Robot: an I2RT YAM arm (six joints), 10 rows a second.
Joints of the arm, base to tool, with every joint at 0 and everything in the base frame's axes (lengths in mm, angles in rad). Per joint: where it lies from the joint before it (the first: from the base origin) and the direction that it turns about. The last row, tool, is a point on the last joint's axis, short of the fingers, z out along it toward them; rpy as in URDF.
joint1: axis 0 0 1 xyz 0 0 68
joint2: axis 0 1 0 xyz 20 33.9 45.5
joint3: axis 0 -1 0 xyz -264 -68.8 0
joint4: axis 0 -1 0 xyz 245 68.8 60
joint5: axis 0 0 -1 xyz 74 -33.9 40.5
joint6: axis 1 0 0 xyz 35.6 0 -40.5
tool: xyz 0 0 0 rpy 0 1.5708 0
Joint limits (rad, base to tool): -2.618..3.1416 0..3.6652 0..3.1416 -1.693..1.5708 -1.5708..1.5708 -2.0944..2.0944
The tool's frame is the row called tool.
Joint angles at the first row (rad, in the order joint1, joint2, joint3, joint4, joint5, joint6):
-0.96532, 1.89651, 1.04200, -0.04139, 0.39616, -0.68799
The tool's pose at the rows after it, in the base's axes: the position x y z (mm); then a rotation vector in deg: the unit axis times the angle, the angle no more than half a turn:
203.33 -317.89 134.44 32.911 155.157 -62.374
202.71 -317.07 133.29 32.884 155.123 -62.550
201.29 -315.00 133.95 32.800 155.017 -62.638
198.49 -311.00 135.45 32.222 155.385 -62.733
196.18 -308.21 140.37 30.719 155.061 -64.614
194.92 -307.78 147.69 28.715 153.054 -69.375
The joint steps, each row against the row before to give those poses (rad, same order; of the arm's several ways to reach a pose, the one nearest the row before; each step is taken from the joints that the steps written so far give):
-0.00002, -0.00001, -0.00191, 0.00229, -0.00001, -0.00002
0.00002, -0.00077, -0.00725, 0.00801, 0.00154, -0.00112
0.00000, -0.00989, -0.01142, 0.00381, -0.00038, -0.00114
-0.00001, -0.01909, -0.01870, -0.00191, 0.00076, -0.00803
0.00001, -0.02516, -0.01793, 0.01451, 0.00954, -0.02631
0.00000, -0.02519, -0.02063, 0.05762, 0.02441, -0.04501

